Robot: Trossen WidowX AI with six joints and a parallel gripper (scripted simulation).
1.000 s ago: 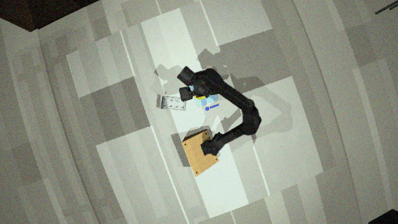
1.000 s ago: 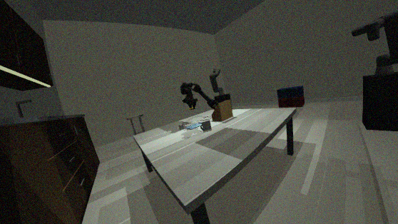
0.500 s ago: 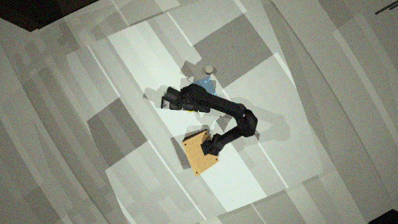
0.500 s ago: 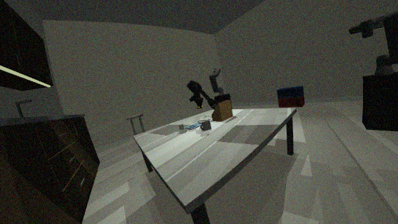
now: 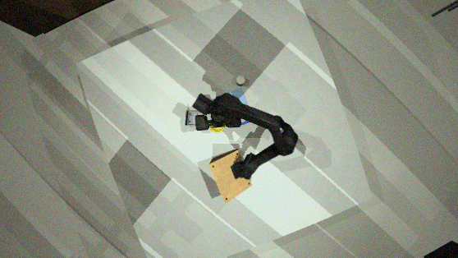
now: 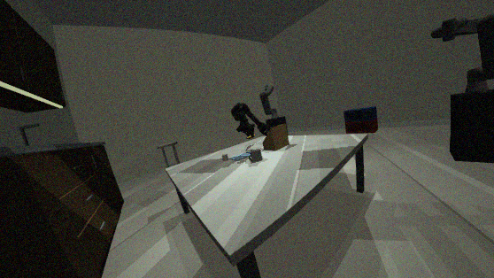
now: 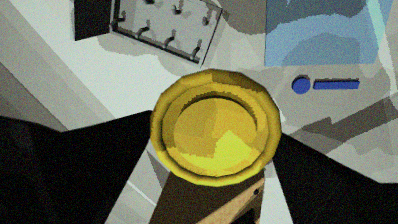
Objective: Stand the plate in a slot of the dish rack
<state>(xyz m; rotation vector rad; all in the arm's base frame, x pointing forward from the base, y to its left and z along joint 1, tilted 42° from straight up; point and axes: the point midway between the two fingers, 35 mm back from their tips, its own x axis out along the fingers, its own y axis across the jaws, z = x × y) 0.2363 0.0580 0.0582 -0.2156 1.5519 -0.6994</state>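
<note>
The dish rack lies 120 mm below my gripper tip, 80 mm to the left of it and 60 mm ahead of it. The rest, counted from my gripper tip: white cup (190 mm to the right, 170 mm ahead, 120 mm below); yellow plate (10 mm above); blue mat (150 mm below, 110 mm to the right, 70 mm ahead).
</note>
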